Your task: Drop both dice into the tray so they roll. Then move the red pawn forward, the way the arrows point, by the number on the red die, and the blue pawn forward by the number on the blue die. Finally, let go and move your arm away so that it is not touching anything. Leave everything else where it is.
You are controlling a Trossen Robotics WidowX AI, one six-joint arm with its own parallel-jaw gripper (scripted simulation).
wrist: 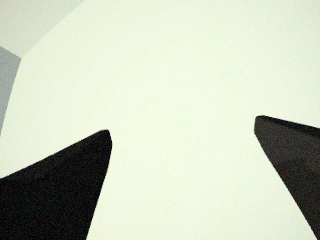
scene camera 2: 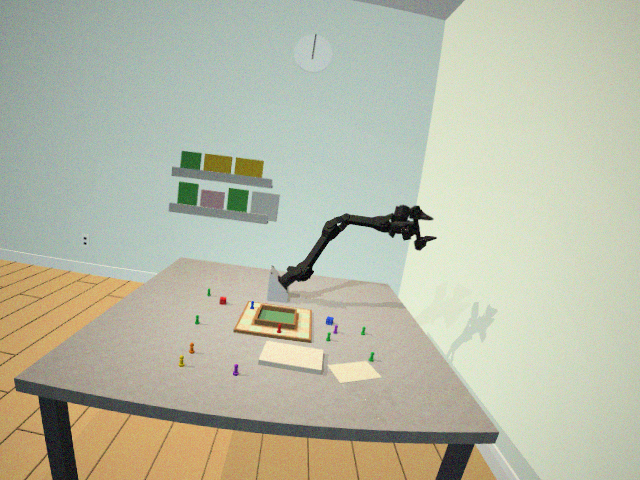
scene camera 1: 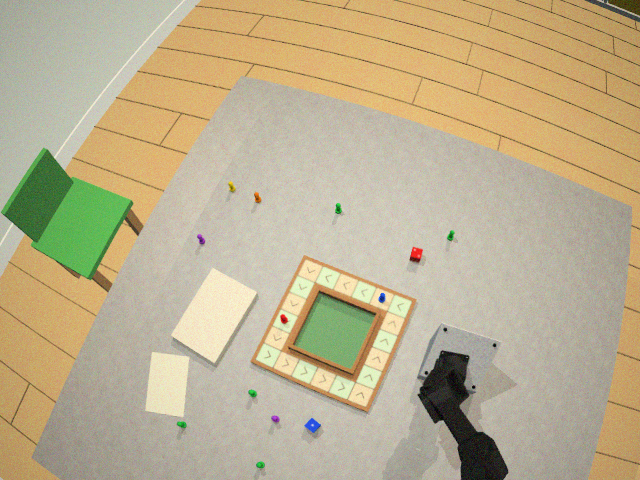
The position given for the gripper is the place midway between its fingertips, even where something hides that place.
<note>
The gripper [scene camera 2: 435, 228] is open and holds nothing. Also in view: a cream box [scene camera 1: 218, 309], a cream card [scene camera 1: 166, 393] and a green tray [scene camera 1: 333, 330].
The cream box also shows in scene camera 2 [scene camera 2: 278, 355]. The cream card shows as well in scene camera 2 [scene camera 2: 357, 371]. The gripper shows as well in the wrist view [wrist: 183, 130]. The wrist view misses the cream box: it is out of frame. The wrist view misses the cream card: it is out of frame.
</note>
